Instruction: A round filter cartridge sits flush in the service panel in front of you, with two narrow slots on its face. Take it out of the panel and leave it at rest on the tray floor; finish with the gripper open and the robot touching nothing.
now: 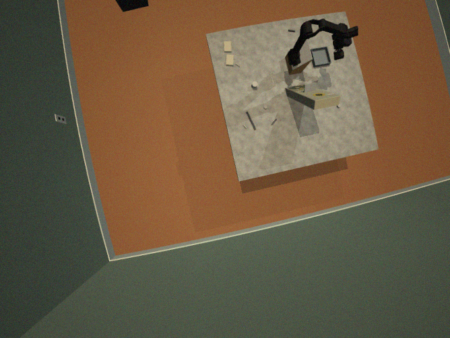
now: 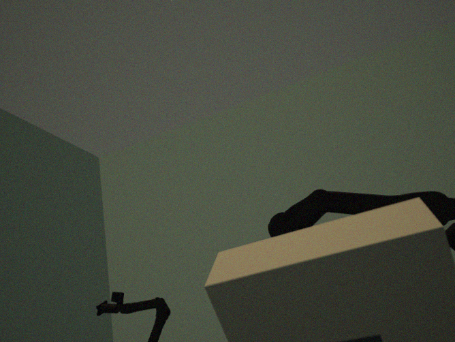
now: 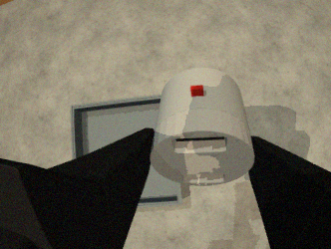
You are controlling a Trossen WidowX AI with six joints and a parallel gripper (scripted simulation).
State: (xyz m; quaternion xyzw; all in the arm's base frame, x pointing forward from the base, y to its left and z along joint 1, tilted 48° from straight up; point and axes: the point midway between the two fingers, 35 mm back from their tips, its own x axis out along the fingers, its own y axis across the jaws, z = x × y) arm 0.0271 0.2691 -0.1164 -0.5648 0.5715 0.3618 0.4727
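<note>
My gripper tip is now 9 cm past the grey square tray and 19 cm above it. The rest, counted from my gripper tip: round filter cartridge: right at my gripper tip.
</note>
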